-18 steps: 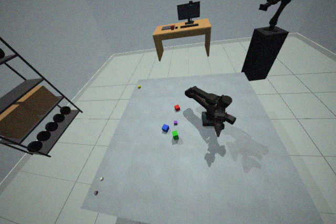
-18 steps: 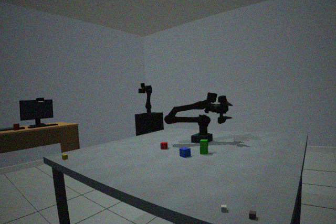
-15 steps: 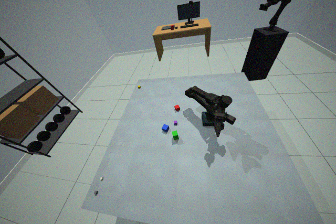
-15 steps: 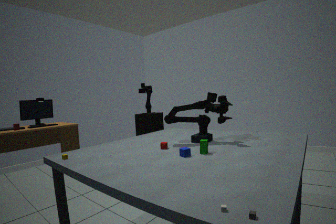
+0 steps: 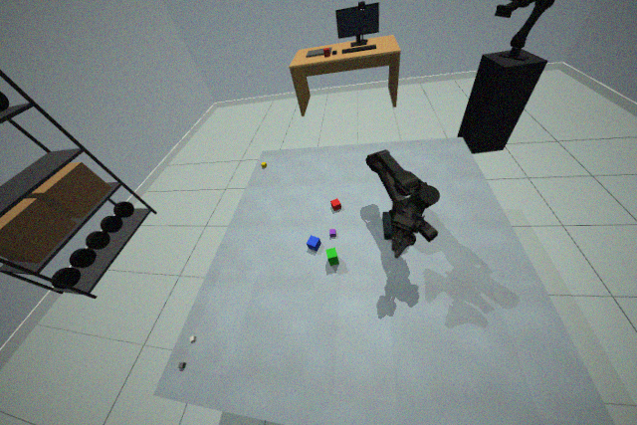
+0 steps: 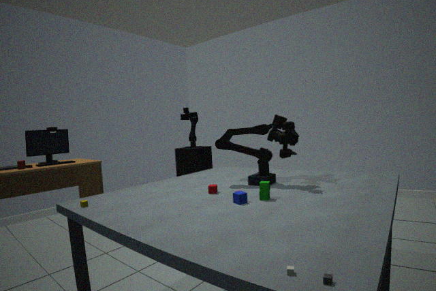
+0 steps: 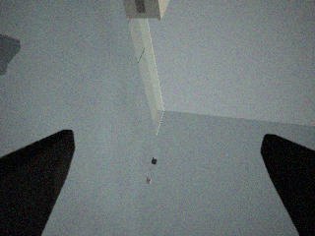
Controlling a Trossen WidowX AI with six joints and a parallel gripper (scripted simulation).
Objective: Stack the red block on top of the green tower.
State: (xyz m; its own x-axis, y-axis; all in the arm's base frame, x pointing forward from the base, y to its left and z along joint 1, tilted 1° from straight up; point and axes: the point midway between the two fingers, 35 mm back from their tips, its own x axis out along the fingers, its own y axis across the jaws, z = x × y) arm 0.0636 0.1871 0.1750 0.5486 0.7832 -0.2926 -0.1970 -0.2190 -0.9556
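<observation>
The red block lies 380 mm to the right of my gripper tip, 190 mm below it and 180 mm ahead of it. Also, from my gripper tip: blue block 290 mm ahead, 190 mm below, 170 mm to the right; then small purple block 220 mm to the right, 210 mm ahead, 200 mm below; then yellow cube 780 mm to the right, 630 mm ahead, 200 mm below.
</observation>
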